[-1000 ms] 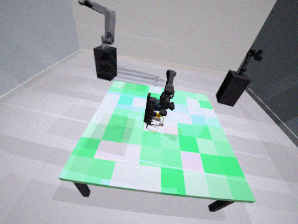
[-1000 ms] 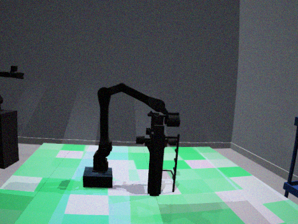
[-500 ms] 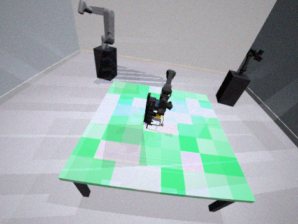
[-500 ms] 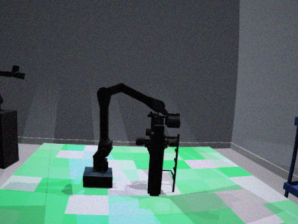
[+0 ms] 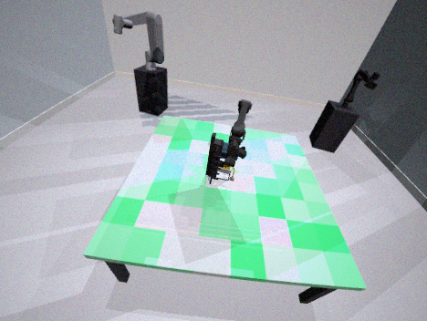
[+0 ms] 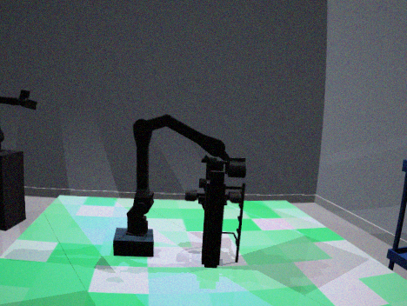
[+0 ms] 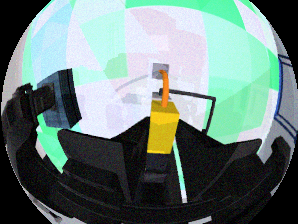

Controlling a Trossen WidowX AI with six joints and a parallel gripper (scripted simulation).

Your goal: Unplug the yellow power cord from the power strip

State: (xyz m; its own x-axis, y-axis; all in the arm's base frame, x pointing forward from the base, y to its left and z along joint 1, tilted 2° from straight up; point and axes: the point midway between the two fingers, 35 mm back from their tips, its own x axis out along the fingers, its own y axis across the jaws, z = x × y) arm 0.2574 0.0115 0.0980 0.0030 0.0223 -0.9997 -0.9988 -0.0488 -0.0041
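The yellow plug is 30 mm to the right of my gripper tip. From my gripper tip the other things lie so: thin black rack (90 mm ahead, 80 mm to the right, 20 mm above).
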